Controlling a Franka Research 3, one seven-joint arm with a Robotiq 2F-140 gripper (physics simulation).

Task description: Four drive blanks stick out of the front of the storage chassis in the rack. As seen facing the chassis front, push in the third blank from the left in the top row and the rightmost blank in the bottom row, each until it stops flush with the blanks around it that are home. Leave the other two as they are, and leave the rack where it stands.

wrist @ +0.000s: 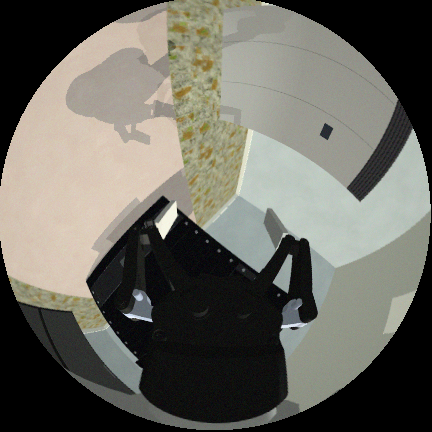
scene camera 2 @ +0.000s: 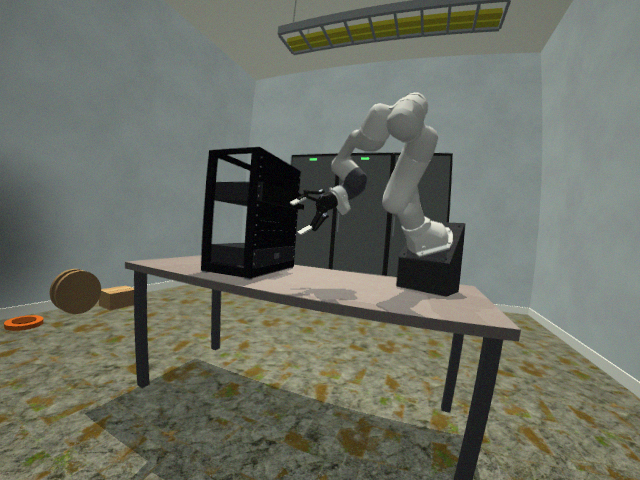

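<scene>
The black rack (scene camera 2: 208, 217) (wrist: 205, 242) stands upright on the table. Its front faces the arm and is seen very obliquely in the scene view. The storage chassis and its separate blanks are too dark to tell apart; in the wrist view the gripper's body and fingers also cover part of the rack. My gripper (scene camera 2: 300, 215) (wrist: 221, 211) is open and empty, its fingers spread wide in front of the rack's front side, one higher than the other. Whether a fingertip touches the rack cannot be told.
The table (scene camera 2: 361, 289) (wrist: 75, 175) carries the rack and the arm's black base block (scene camera 2: 428, 273). A unit with a small grey panel (scene camera 2: 276, 255) sits low in the rack. Dark cabinets (scene camera 2: 361, 217) stand behind. A spool (scene camera 2: 76, 291), a wooden box (scene camera 2: 116, 298) and an orange ring (scene camera 2: 10, 324) are left of the table.
</scene>
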